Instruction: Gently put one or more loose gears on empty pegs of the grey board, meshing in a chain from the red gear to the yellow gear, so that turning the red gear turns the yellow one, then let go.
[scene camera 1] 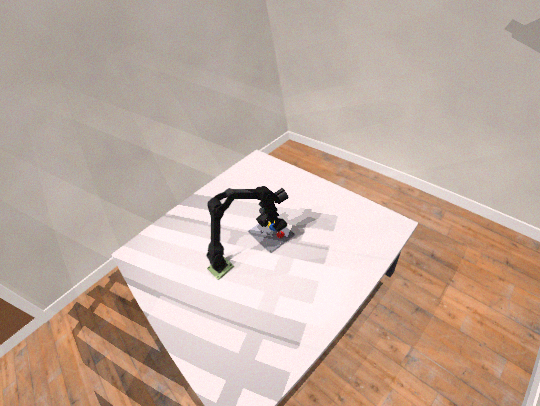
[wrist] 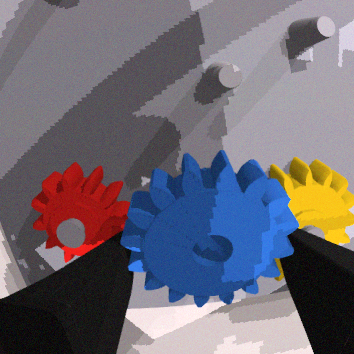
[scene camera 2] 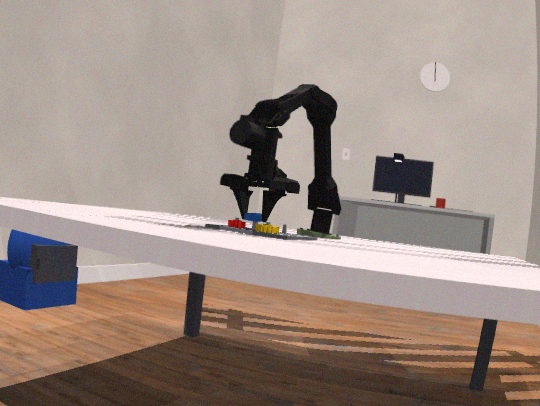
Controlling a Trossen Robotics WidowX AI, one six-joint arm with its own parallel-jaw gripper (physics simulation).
Scene:
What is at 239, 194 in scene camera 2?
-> My gripper.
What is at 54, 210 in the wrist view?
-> A red gear.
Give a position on a blue gear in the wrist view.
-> At 209, 231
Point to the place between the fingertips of my gripper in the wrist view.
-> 207, 240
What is my gripper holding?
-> A blue gear.

